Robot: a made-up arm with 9 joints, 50 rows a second.
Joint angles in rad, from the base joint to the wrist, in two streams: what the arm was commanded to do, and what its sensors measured. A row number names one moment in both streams.
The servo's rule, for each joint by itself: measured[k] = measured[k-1] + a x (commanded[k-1-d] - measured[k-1]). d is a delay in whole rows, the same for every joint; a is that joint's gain. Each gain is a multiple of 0.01, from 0.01 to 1. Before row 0 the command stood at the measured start. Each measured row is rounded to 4 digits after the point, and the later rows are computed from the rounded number. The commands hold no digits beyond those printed.
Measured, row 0:
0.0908, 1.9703, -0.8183, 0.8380, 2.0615, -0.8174, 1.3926, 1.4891, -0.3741
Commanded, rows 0 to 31:
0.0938, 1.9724, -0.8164, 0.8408, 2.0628, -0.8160, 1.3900, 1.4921, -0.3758
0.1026, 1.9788, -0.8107, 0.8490, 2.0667, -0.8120, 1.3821, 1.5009, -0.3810
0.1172, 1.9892, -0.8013, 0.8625, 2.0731, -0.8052, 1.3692, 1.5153, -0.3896
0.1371, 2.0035, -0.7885, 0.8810, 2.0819, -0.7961, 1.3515, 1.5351, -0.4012
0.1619, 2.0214, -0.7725, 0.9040, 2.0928, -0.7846, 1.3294, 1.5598, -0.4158
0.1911, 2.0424, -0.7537, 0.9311, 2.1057, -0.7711, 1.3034, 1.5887, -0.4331
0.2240, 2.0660, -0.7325, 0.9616, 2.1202, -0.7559, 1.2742, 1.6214, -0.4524
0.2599, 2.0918, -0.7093, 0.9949, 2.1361, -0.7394, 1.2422, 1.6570, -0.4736
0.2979, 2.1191, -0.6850, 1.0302, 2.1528, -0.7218, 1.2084, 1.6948, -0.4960
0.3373, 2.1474, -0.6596, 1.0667, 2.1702, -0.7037, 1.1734, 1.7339, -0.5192
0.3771, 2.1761, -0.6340, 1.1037, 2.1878, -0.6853, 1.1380, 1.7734, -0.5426
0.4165, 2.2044, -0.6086, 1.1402, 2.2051, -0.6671, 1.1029, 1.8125, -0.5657
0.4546, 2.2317, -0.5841, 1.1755, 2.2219, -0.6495, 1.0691, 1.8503, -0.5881
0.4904, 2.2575, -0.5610, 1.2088, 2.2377, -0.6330, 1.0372, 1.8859, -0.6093
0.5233, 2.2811, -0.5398, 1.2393, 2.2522, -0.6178, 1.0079, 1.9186, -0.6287
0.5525, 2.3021, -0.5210, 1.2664, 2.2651, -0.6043, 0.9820, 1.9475, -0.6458
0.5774, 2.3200, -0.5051, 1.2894, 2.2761, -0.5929, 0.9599, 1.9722, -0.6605
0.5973, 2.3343, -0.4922, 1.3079, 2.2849, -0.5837, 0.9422, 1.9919, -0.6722
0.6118, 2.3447, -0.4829, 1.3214, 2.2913, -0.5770, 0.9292, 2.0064, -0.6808
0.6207, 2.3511, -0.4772, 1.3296, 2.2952, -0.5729, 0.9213, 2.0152, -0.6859
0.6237, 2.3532, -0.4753, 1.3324, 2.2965, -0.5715, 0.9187, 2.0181, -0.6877
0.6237, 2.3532, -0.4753, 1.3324, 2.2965, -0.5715, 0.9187, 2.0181, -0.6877
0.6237, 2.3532, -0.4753, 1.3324, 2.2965, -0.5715, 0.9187, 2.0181, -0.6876
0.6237, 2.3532, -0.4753, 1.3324, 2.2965, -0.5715, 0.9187, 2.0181, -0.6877
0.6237, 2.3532, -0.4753, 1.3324, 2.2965, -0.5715, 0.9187, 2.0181, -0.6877
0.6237, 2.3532, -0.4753, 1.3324, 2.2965, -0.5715, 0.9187, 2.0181, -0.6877
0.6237, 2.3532, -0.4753, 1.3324, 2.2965, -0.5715, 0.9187, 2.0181, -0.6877
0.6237, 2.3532, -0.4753, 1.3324, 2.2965, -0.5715, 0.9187, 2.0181, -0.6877
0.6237, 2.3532, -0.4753, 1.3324, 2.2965, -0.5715, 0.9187, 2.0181, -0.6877
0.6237, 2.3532, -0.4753, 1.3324, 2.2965, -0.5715, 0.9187, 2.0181, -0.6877
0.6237, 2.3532, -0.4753, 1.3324, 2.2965, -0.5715, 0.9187, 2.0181, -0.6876
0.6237, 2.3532, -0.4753, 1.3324, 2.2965, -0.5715, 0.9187, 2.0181, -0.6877
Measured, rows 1 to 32:
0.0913, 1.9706, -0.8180, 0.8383, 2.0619, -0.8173, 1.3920, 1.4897, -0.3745
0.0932, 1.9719, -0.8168, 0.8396, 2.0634, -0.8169, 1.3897, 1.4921, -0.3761
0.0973, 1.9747, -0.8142, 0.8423, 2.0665, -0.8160, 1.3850, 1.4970, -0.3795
0.1041, 1.9793, -0.8098, 0.8469, 2.0714, -0.8144, 1.3773, 1.5050, -0.3849
0.1139, 1.9860, -0.8035, 0.8538, 2.0782, -0.8120, 1.3663, 1.5165, -0.3926
0.1270, 1.9950, -0.7950, 0.8631, 2.0870, -0.8087, 1.3518, 1.5317, -0.4027
0.1435, 2.0064, -0.7844, 0.8749, 2.0976, -0.8045, 1.3340, 1.5505, -0.4151
0.1633, 2.0201, -0.7716, 0.8893, 2.1099, -0.7993, 1.3129, 1.5729, -0.4297
0.1862, 2.0359, -0.7569, 0.9062, 2.1236, -0.7931, 1.2889, 1.5985, -0.4463
0.2119, 2.0537, -0.7404, 0.9255, 2.1385, -0.7859, 1.2623, 1.6269, -0.4645
0.2400, 2.0733, -0.7223, 0.9469, 2.1543, -0.7779, 1.2337, 1.6577, -0.4840
0.2700, 2.0943, -0.7030, 0.9701, 2.1706, -0.7690, 1.2036, 1.6902, -0.5044
0.3014, 2.1163, -0.6828, 0.9947, 2.1870, -0.7594, 1.1727, 1.7238, -0.5253
0.3335, 2.1389, -0.6621, 1.0204, 2.2032, -0.7493, 1.1415, 1.7578, -0.5463
0.3658, 2.1617, -0.6413, 1.0467, 2.2189, -0.7388, 1.1108, 1.7916, -0.5669
0.3975, 2.1842, -0.6208, 1.0731, 2.2337, -0.7280, 1.0812, 1.8243, -0.5866
0.4281, 2.2059, -0.6011, 1.0991, 2.2473, -0.7172, 1.0533, 1.8554, -0.6051
0.4569, 2.2264, -0.5826, 1.1242, 2.2593, -0.7065, 1.0277, 1.8841, -0.6219
0.4832, 2.2453, -0.5657, 1.1479, 2.2695, -0.6961, 1.0050, 1.9098, -0.6366
0.5066, 2.2622, -0.5507, 1.1697, 2.2777, -0.6862, 0.9857, 1.9319, -0.6489
0.5265, 2.2768, -0.5379, 1.1892, 2.2837, -0.6770, 0.9703, 1.9500, -0.6586
0.5430, 2.2890, -0.5273, 1.2064, 2.2878, -0.6686, 0.9584, 1.9643, -0.6659
0.5567, 2.2993, -0.5185, 1.2215, 2.2906, -0.6608, 0.9493, 1.9756, -0.6713
0.5681, 2.3079, -0.5112, 1.2348, 2.2925, -0.6537, 0.9423, 1.9845, -0.6754
0.5776, 2.3151, -0.5051, 1.2465, 2.2938, -0.6471, 0.9369, 1.9916, -0.6785
0.5854, 2.3212, -0.5000, 1.2568, 2.2947, -0.6411, 0.9327, 1.9972, -0.6808
0.5919, 2.3263, -0.4958, 1.2659, 2.2953, -0.6355, 0.9295, 2.0016, -0.6825
0.5973, 2.3306, -0.4923, 1.2739, 2.2957, -0.6304, 0.9270, 2.0051, -0.6838
0.6018, 2.3342, -0.4894, 1.2809, 2.2960, -0.6257, 0.9251, 2.0078, -0.6848
0.6055, 2.3372, -0.4870, 1.2871, 2.2962, -0.6214, 0.9236, 2.0100, -0.6855
0.6086, 2.3398, -0.4850, 1.2925, 2.2963, -0.6174, 0.9225, 2.0117, -0.6860
0.6112, 2.3419, -0.4834, 1.2973, 2.2964, -0.6137, 0.9216, 2.0130, -0.6864
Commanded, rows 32 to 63:
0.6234, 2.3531, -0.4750, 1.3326, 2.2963, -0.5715, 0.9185, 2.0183, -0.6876
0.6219, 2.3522, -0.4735, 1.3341, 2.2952, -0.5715, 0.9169, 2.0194, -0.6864
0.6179, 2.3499, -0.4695, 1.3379, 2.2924, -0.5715, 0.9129, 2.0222, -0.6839
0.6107, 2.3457, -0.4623, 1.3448, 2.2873, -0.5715, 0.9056, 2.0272, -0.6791
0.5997, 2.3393, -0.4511, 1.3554, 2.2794, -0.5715, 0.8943, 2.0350, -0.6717
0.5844, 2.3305, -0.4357, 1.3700, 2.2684, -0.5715, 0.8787, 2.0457, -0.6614
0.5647, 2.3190, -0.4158, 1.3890, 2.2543, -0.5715, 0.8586, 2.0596, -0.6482
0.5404, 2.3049, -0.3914, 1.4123, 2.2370, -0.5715, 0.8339, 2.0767, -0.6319
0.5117, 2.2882, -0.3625, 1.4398, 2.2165, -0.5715, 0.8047, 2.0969, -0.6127
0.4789, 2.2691, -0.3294, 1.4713, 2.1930, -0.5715, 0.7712, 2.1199, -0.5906
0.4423, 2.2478, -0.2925, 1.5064, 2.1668, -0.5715, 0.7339, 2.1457, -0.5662
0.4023, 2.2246, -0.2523, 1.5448, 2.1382, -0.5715, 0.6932, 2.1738, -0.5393
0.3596, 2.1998, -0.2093, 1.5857, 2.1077, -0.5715, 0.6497, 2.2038, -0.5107
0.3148, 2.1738, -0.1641, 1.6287, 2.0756, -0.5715, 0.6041, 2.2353, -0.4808
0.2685, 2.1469, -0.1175, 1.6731, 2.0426, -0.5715, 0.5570, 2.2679, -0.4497
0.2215, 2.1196, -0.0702, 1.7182, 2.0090, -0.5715, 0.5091, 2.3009, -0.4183
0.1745, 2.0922, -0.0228, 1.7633, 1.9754, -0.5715, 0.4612, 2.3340, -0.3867
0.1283, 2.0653, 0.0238, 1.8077, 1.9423, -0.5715, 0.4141, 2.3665, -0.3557
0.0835, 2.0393, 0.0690, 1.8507, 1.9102, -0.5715, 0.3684, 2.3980, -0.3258
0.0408, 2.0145, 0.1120, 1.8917, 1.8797, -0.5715, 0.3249, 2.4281, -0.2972
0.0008, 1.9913, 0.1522, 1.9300, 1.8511, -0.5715, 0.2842, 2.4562, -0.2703
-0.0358, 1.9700, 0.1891, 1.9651, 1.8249, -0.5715, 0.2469, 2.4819, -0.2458
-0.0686, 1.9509, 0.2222, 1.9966, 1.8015, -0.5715, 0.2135, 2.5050, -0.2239
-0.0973, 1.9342, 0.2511, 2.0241, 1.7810, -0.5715, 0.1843, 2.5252, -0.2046
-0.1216, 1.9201, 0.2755, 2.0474, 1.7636, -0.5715, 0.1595, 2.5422, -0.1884
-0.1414, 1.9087, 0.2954, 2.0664, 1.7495, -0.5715, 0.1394, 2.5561, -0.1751
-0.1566, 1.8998, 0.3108, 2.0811, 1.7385, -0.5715, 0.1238, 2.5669, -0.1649
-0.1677, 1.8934, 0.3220, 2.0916, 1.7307, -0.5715, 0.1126, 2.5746, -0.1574
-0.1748, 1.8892, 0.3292, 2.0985, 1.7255, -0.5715, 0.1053, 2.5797, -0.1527
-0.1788, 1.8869, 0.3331, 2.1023, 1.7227, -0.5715, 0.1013, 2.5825, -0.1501
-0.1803, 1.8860, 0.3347, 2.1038, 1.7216, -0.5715, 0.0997, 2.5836, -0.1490
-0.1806, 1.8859, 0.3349, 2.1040, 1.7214, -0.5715, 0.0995, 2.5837, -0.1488
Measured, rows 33 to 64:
0.6133, 2.3437, -0.4820, 1.3015, 2.2964, -0.6103, 0.9209, 2.0141, -0.6867
0.6148, 2.3451, -0.4806, 1.3054, 2.2960, -0.6072, 0.9200, 2.0152, -0.6866
0.6153, 2.3459, -0.4787, 1.3093, 2.2948, -0.6043, 0.9184, 2.0167, -0.6859
0.6145, 2.3459, -0.4759, 1.3136, 2.2924, -0.6017, 0.9155, 2.0189, -0.6842
0.6120, 2.3448, -0.4717, 1.3186, 2.2882, -0.5993, 0.9106, 2.0223, -0.6811
0.6073, 2.3425, -0.4656, 1.3248, 2.2819, -0.5971, 0.9033, 2.0272, -0.6762
0.6001, 2.3387, -0.4571, 1.3325, 2.2731, -0.5951, 0.8930, 2.0340, -0.6692
0.5900, 2.3333, -0.4459, 1.3421, 2.2615, -0.5932, 0.8794, 2.0430, -0.6599
0.5767, 2.3261, -0.4317, 1.3538, 2.2471, -0.5915, 0.8622, 2.0543, -0.6481
0.5601, 2.3170, -0.4143, 1.3679, 2.2298, -0.5899, 0.8413, 2.0681, -0.6337
0.5401, 2.3059, -0.3936, 1.3845, 2.2096, -0.5884, 0.8166, 2.0844, -0.6168
0.5167, 2.2929, -0.3696, 1.4037, 2.1868, -0.5870, 0.7882, 2.1032, -0.5974
0.4900, 2.2780, -0.3423, 1.4255, 2.1615, -0.5858, 0.7563, 2.1243, -0.5757
0.4602, 2.2613, -0.3120, 1.4499, 2.1340, -0.5847, 0.7213, 2.1476, -0.5520
0.4276, 2.2430, -0.2789, 1.4767, 2.1048, -0.5836, 0.6835, 2.1729, -0.5264
0.3926, 2.2233, -0.2434, 1.5057, 2.0741, -0.5826, 0.6434, 2.1998, -0.4994
0.3555, 2.2023, -0.2059, 1.5366, 2.0425, -0.5817, 0.6015, 2.2280, -0.4712
0.3169, 2.1804, -0.1669, 1.5691, 2.0104, -0.5809, 0.5584, 2.2571, -0.4423
0.2772, 2.1578, -0.1268, 1.6029, 1.9783, -0.5801, 0.5147, 2.2867, -0.4132
0.2370, 2.1349, -0.0862, 1.6376, 1.9467, -0.5794, 0.4710, 2.3164, -0.3842
0.1968, 2.1119, -0.0457, 1.6727, 1.9161, -0.5788, 0.4280, 2.3458, -0.3557
0.1573, 2.0892, -0.0058, 1.7078, 1.8869, -0.5782, 0.3863, 2.3744, -0.3282
0.1189, 2.0671, 0.0330, 1.7425, 1.8596, -0.5777, 0.3466, 2.4018, -0.3021
0.0821, 2.0458, 0.0701, 1.7763, 1.8344, -0.5772, 0.3093, 2.4277, -0.2777
0.0475, 2.0257, 0.1050, 1.8088, 1.8117, -0.5767, 0.2748, 2.4517, -0.2554
0.0154, 2.0070, 0.1374, 1.8397, 1.7918, -0.5763, 0.2437, 2.4736, -0.2353
-0.0138, 1.9898, 0.1669, 1.8687, 1.7747, -0.5759, 0.2161, 2.4932, -0.2177
-0.0400, 1.9744, 0.1933, 1.8954, 1.7606, -0.5755, 0.1923, 2.5103, -0.2026
-0.0629, 1.9608, 0.2164, 1.9198, 1.7494, -0.5752, 0.1723, 2.5249, -0.1901
-0.0826, 1.9490, 0.2362, 1.9417, 1.7409, -0.5749, 0.1560, 2.5370, -0.1801
-0.0992, 1.9389, 0.2529, 1.9612, 1.7347, -0.5746, 0.1431, 2.5468, -0.1723
-0.1130, 1.9304, 0.2668, 1.9783, 1.7304, -0.5744, 0.1331, 2.5545, -0.1664

